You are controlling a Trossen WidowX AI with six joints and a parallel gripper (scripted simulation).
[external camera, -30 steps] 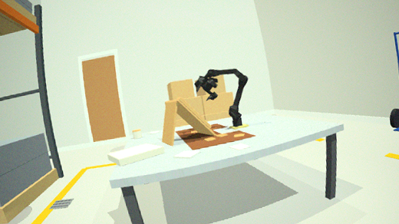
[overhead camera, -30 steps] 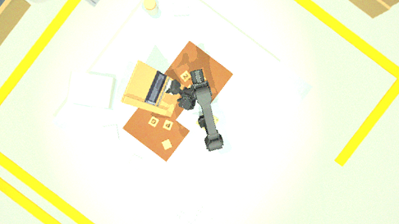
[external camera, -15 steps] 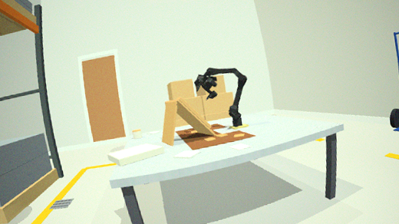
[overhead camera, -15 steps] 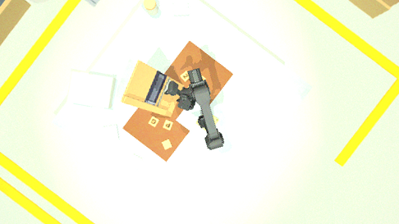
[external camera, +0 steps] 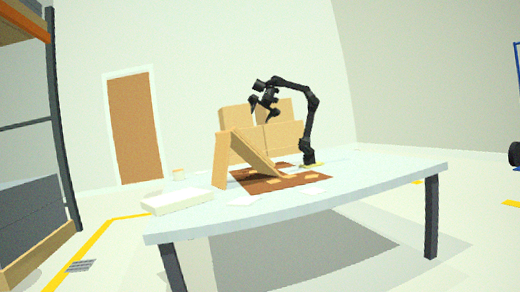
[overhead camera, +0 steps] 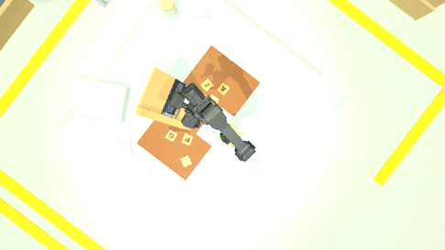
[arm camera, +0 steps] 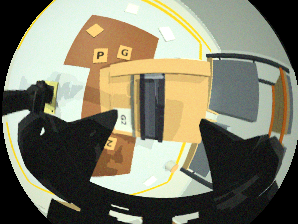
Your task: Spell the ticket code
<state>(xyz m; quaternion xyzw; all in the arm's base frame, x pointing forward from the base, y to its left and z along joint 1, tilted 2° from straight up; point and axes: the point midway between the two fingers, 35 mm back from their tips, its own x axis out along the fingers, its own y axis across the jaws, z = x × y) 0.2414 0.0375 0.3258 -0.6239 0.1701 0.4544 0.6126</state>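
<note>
Right now my gripper tip is 310 mm above the letter tile, 200 mm to the right of it and 10 mm short of it. Round my gripper tip: white ticket (230 mm below, 60 mm to the right, 60 mm ahead); then small cup (530 mm ahead, 380 mm to the right, 280 mm below); then brown mat (310 mm below, 60 mm behind, 20 mm to the right).
</note>
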